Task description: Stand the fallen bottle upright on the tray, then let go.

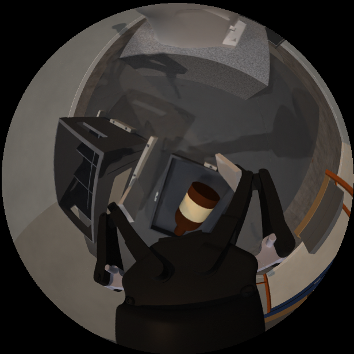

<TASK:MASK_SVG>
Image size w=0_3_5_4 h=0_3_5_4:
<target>gripper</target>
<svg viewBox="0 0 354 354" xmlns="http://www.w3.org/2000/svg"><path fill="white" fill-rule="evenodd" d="M267 169L260 168L258 173L253 173L252 171L244 170L238 164L233 164L221 153L216 153L218 172L234 191L225 214L221 214L211 233L202 232L200 229L180 237L161 237L150 247L144 243L129 224L129 222L134 222L144 194L137 178L132 179L118 205L115 202L107 205L110 213L101 213L98 220L97 261L93 278L95 282L117 292L124 290L125 292L124 302L116 307L115 336L117 344L152 353L193 354L230 347L249 340L265 331L263 308L259 291L256 287L256 272L270 265L275 267L295 247L295 239L284 221L282 206ZM117 228L125 240L126 247L136 260L126 272L124 272ZM252 190L257 190L259 194L263 238L256 256L235 245L247 214Z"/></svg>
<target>brown bottle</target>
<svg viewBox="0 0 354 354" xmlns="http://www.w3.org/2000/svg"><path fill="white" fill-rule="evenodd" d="M213 188L197 181L191 183L175 212L175 222L177 225L174 233L177 236L181 236L186 230L197 229L211 210L213 210L220 199Z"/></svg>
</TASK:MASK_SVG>
